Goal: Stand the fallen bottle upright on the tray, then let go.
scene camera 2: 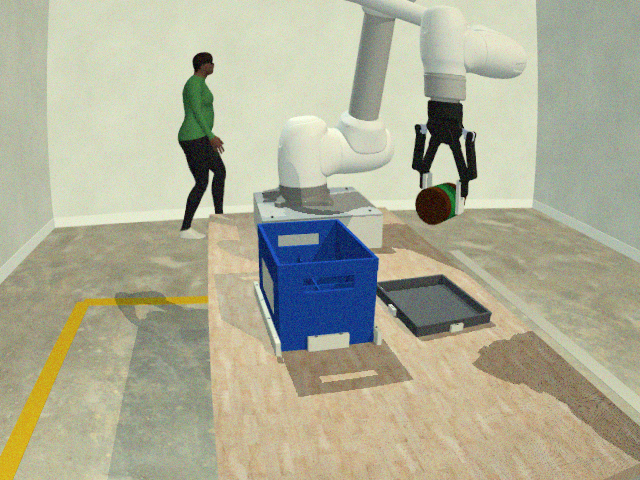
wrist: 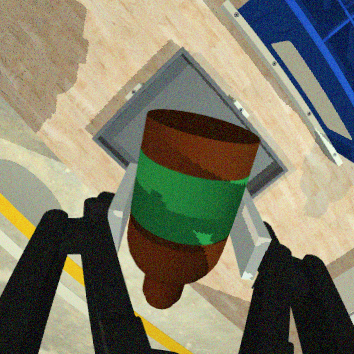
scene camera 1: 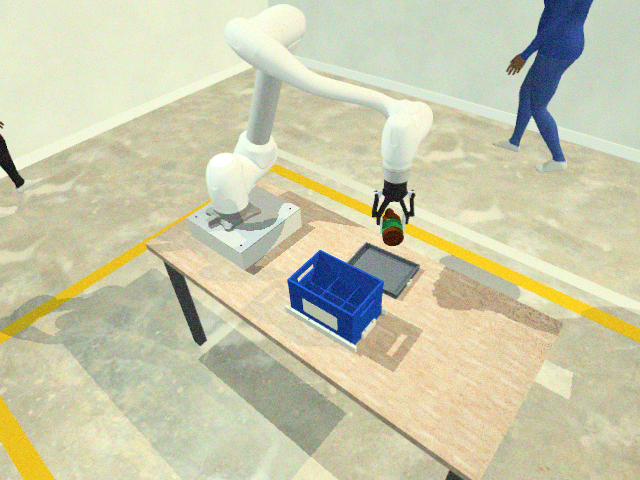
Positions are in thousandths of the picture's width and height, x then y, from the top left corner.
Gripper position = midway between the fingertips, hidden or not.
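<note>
You'd see my gripper (scene camera 2: 691, 436) here, and it's in the wrist view (wrist: 518, 541) and in scene camera 1 (scene camera 1: 612, 482) too. There's also a brown bottle (scene camera 2: 682, 426).
</note>
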